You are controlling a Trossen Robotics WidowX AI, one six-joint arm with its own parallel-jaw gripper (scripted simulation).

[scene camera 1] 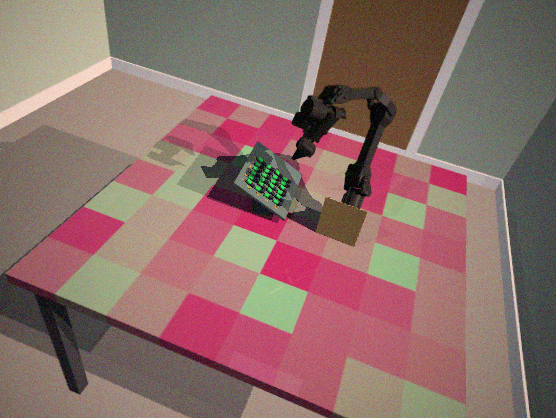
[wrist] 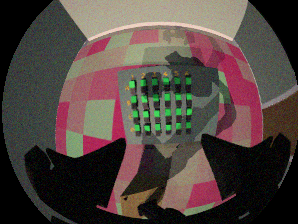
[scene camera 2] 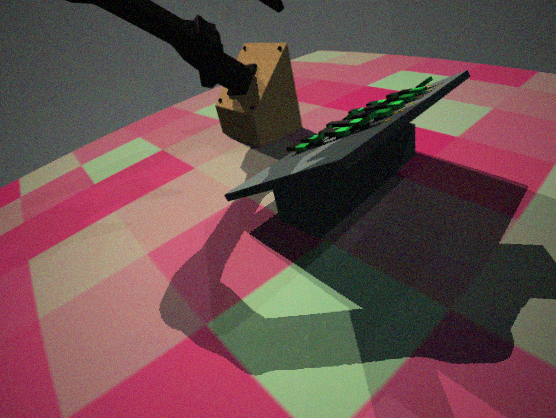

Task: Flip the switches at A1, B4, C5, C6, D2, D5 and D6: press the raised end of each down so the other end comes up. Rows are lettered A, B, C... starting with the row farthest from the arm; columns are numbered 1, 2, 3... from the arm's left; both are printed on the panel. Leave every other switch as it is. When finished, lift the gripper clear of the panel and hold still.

Labels:
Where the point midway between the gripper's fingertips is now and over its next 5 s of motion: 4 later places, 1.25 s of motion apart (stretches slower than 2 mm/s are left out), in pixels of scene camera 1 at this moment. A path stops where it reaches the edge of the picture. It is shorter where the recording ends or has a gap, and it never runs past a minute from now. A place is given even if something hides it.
My gripper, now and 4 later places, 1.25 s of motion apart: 295,153; 251,177; 249,180; 249,181; 273,172

